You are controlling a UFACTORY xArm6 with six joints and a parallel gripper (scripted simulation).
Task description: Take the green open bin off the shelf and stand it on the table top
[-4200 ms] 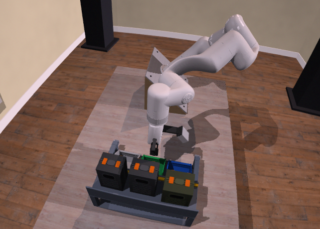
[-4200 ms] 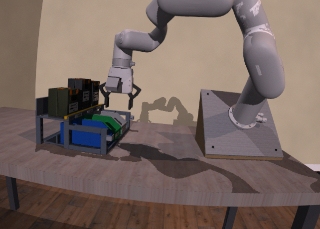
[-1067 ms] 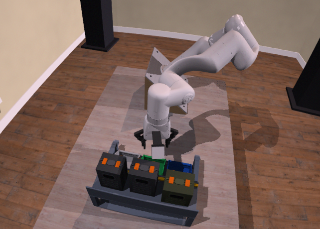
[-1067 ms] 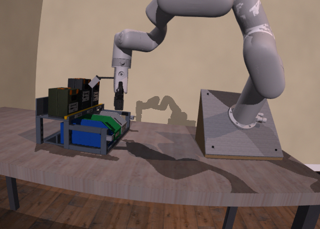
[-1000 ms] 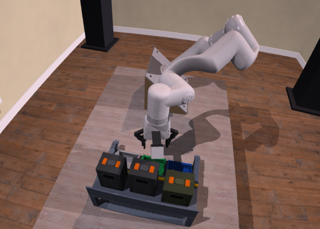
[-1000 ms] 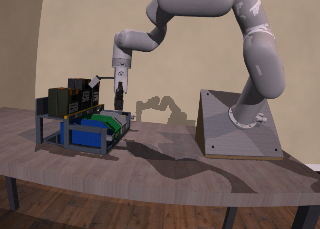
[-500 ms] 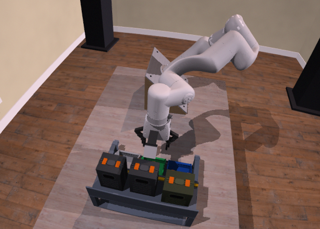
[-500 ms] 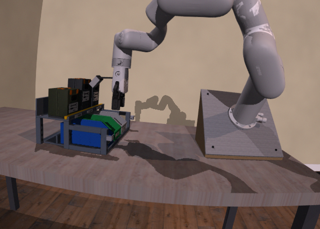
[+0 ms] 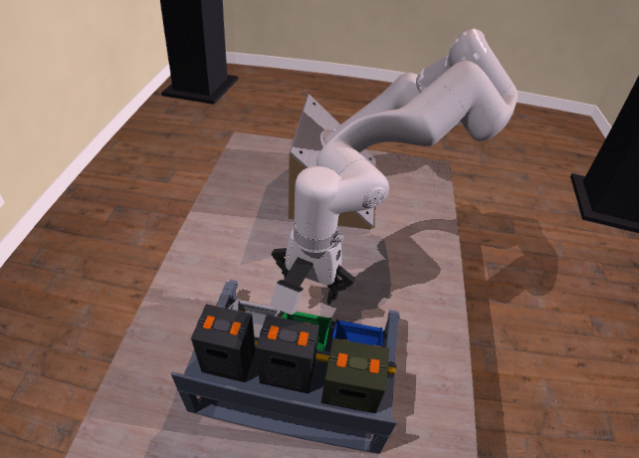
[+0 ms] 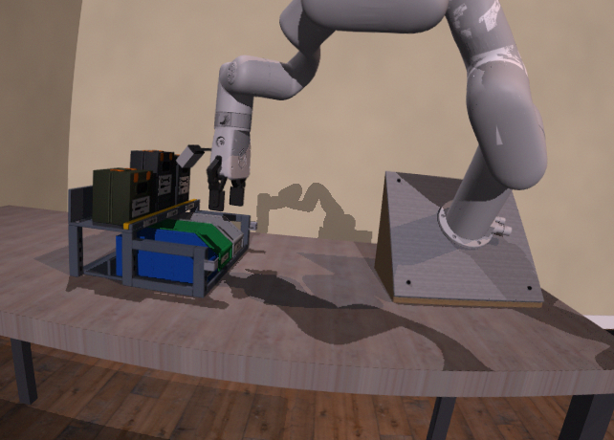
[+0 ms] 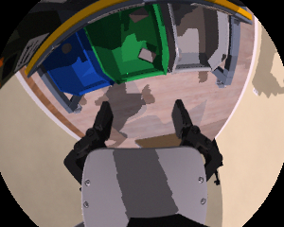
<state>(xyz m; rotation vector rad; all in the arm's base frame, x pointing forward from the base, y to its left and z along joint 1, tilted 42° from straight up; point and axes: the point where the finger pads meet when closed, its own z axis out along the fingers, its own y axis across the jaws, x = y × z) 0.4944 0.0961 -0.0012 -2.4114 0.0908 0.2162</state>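
Right now my hand is 9 cm above the green open bin, 8 cm short of it and 1 cm to the right of it. From my hand the other things lie so: grey bin (11 cm to the right, 9 cm below, 9 cm ahead); olive box (17 cm ahead, 13 cm to the left, 1 cm above); blue bin (12 cm to the left, 9 cm below, 7 cm ahead).
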